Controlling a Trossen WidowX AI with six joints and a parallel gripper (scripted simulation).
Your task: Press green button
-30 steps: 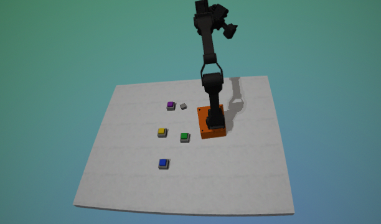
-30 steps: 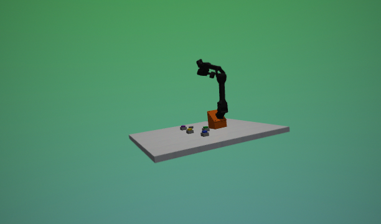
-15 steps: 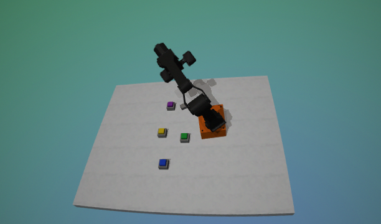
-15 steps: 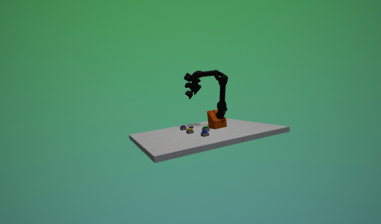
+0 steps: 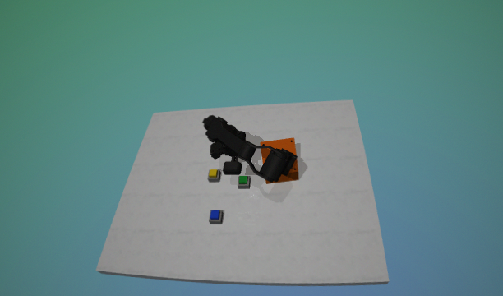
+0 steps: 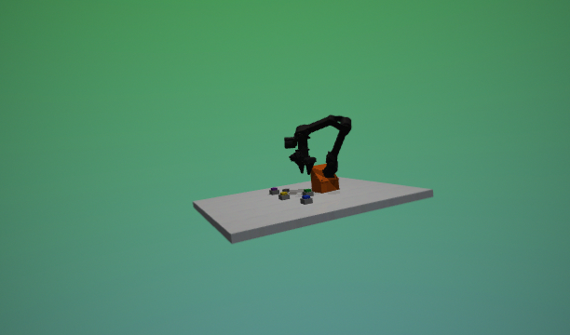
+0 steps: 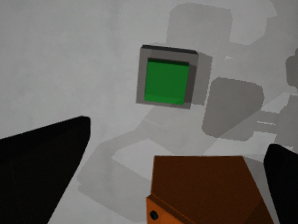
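The green button is 10 cm below my gripper tip and 1 cm to the left of it. Round my gripper tip: small grey block: 23 cm to the right, 12 cm below, 4 cm ahead; then blue button: 17 cm to the left, 10 cm below, 9 cm ahead; then yellow button: 14 cm ahead, 10 cm below, 3 cm to the right.
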